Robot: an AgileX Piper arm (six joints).
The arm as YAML. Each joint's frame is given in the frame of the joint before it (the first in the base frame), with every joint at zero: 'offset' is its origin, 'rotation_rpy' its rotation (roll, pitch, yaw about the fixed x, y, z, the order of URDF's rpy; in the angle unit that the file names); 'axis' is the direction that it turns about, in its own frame. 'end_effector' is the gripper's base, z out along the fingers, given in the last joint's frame.
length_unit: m
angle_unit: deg
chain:
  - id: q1
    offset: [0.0, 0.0, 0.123]
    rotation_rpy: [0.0, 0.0, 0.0]
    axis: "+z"
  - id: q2
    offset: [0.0, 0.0, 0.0]
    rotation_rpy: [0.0, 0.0, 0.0]
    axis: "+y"
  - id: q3
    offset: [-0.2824, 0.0, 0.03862]
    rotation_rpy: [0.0, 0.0, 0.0]
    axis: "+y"
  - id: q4
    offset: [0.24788, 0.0, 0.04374]
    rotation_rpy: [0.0, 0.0, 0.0]
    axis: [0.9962, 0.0, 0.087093]
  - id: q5
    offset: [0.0, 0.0, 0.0]
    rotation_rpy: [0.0, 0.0, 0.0]
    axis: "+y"
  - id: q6
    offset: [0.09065, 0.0, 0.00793]
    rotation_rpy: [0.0, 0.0, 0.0]
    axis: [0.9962, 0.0, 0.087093]
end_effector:
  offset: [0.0, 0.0, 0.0]
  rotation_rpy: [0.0, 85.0, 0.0]
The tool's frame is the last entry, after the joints.
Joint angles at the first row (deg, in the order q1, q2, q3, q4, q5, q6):
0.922 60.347 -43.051 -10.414 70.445 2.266
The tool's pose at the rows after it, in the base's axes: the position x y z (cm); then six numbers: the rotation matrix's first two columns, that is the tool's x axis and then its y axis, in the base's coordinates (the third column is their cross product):
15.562 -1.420 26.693 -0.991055 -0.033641 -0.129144 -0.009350 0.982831 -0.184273
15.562 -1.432 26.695 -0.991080 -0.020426 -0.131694 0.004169 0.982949 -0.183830
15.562 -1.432 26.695 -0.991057 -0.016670 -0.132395 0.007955 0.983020 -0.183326
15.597 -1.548 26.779 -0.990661 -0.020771 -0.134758 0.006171 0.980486 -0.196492
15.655 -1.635 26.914 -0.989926 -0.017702 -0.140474 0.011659 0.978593 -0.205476
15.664 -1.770 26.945 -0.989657 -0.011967 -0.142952 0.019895 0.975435 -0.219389
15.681 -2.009 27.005 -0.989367 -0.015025 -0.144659 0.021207 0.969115 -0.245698
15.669 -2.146 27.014 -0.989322 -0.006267 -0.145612 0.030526 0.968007 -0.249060
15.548 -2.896 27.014 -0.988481 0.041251 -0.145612 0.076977 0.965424 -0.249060
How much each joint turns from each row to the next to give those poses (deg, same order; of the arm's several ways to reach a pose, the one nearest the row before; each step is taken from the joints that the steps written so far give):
-0.001 0.001 -0.001 -0.817 0.001 0.505
0.001 -0.002 0.001 -0.082 0.000 0.799
0.000 0.000 0.000 0.000 0.000 0.219
-0.001 0.001 -0.132 -0.795 0.000 0.035
-0.001 0.000 -0.254 -0.599 0.000 0.387
0.003 0.000 0.000 -0.933 0.000 0.667
-0.003 0.001 0.000 -1.646 -0.002 0.401
-0.376 -0.001 0.001 -0.237 0.001 0.219
-2.752 0.000 0.000 0.000 -0.001 0.000

